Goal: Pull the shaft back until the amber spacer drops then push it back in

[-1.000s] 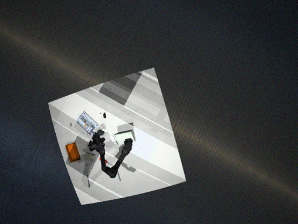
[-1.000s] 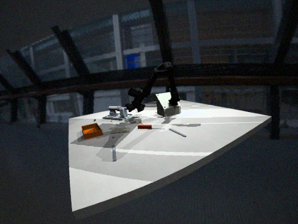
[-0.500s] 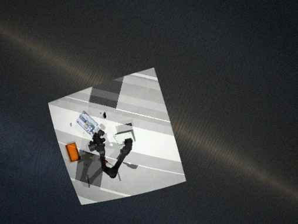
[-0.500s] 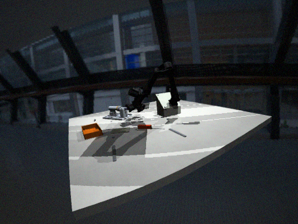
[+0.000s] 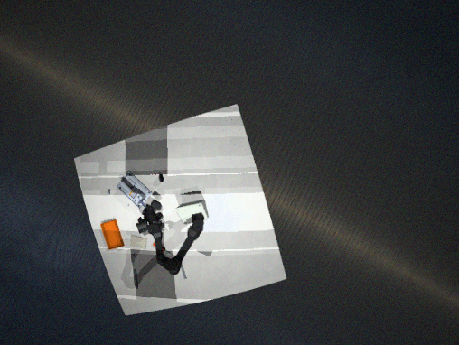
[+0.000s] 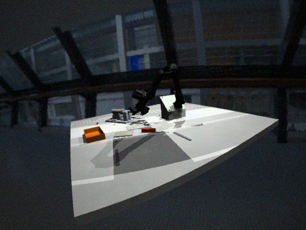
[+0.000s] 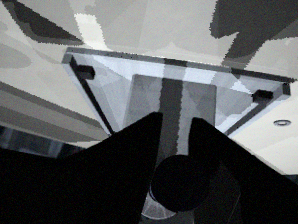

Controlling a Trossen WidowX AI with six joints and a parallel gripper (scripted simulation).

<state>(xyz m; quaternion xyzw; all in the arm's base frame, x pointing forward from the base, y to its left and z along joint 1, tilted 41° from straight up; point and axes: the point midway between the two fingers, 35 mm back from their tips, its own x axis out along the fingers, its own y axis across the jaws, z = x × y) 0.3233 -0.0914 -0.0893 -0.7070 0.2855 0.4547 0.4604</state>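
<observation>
Right now the thin shaft is 4 cm ahead of my gripper tip, 5 cm to the right of it and 3 cm above it. From my gripper tip the other things lie so: cream card (16 cm ahead, 25 cm to the left, 5 cm below); then dark object (14 cm behind, 15 cm to the right, 3 cm below); then spacer (7 cm ahead, 10 cm to the right, 2 cm above).
</observation>
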